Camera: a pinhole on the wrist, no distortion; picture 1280 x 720 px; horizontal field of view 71.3 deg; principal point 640.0 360.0 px. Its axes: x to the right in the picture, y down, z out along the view. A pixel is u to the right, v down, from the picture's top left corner.
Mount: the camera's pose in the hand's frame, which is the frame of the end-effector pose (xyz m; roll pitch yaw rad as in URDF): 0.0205 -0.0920 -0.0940 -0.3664 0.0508 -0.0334
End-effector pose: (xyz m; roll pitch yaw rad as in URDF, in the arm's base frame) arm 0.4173 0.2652 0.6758 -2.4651 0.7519 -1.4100
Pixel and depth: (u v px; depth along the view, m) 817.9 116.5 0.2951
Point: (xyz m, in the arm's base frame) 0.5924 0.3068 0.5218
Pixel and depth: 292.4 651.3 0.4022
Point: 0.3831 0.5495 0.5314
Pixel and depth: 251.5 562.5 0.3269
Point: 0.4249 0.4873 0.5908
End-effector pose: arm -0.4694 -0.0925 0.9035 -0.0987 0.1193 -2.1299
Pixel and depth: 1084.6 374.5 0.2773
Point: -0.5528 -0.2669 1.0361
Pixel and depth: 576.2 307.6 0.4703
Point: -0.4263 -0.1855 1.2486
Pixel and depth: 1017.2 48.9 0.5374
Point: -0.6760 -0.3531 1.3357
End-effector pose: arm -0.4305 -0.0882 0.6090 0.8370 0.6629 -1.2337
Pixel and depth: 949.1 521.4 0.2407
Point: -0.4372 -0.2532 0.6130
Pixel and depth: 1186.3 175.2 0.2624
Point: -0.5136 -0.3251 0.5421
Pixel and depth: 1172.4 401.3 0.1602
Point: -0.4492 -0.2054 0.5388
